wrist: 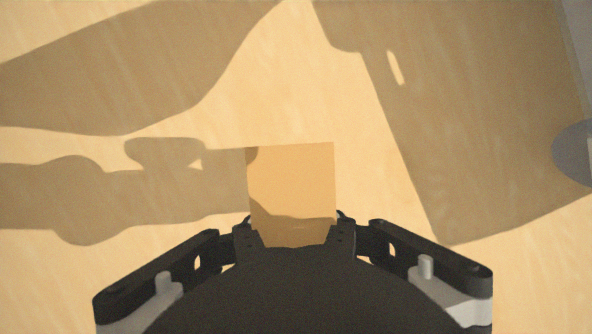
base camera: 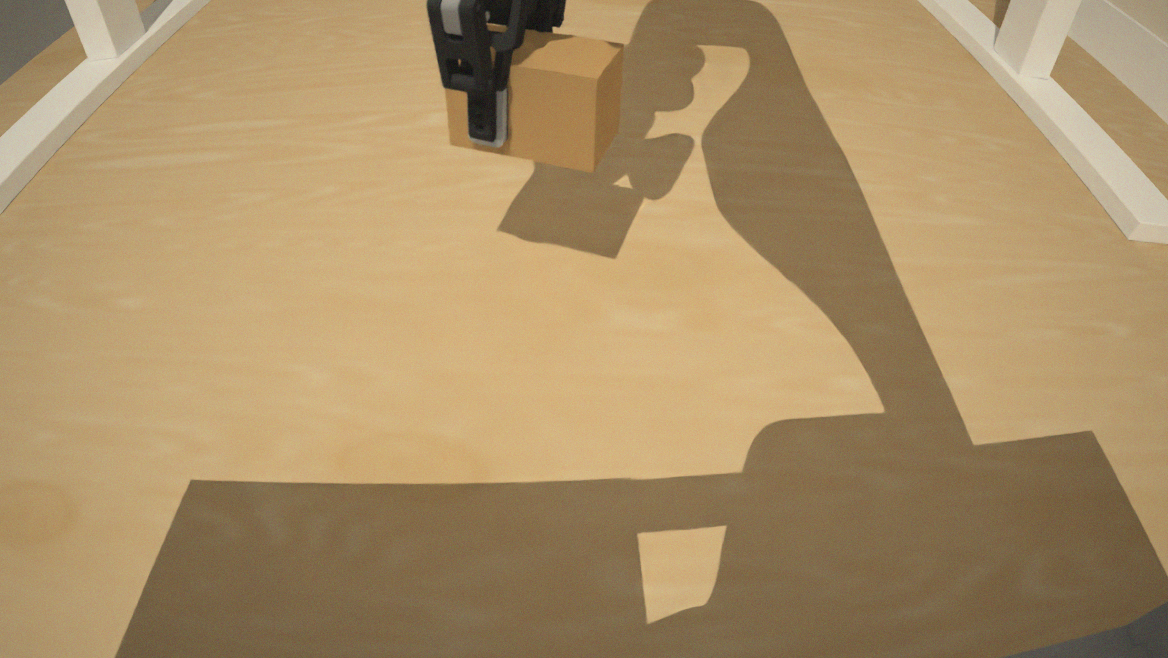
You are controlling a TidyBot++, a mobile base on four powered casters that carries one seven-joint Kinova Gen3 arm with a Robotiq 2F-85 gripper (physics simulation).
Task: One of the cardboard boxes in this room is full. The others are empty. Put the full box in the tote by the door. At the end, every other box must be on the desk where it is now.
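A small plain cardboard box is held between the two fingers of my gripper. In the base camera view it is at the upper middle, a little above the wooden surface, with its shadow apart below it. One finger lies across its near face; the other is hidden behind it. In the wrist view the fingers press on its left and right sides. The box looks about level. Its contents cannot be seen. The tote, the door and other boxes do not show.
The pale wooden surface carries large shadows of the arm and base. White legs with long foot rails stand at the upper left and upper right in the base camera view. Grey floor shows past the surface's edge.
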